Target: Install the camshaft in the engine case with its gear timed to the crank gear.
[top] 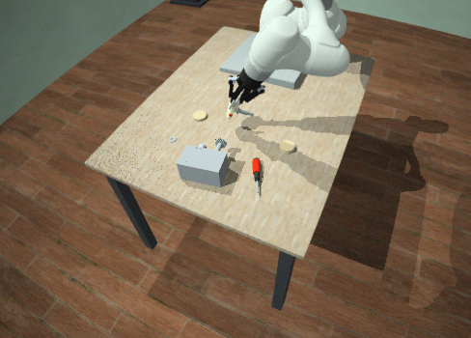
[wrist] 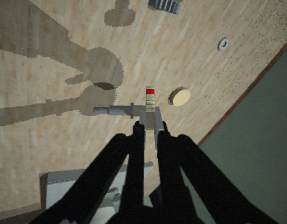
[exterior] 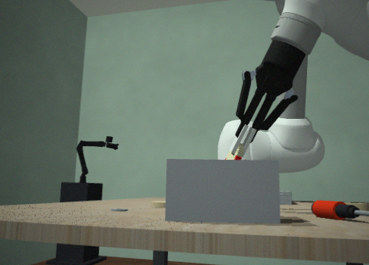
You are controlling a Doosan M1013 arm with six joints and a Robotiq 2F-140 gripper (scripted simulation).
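The crank gear is 13 cm ahead of my hand and 9 cm below it.
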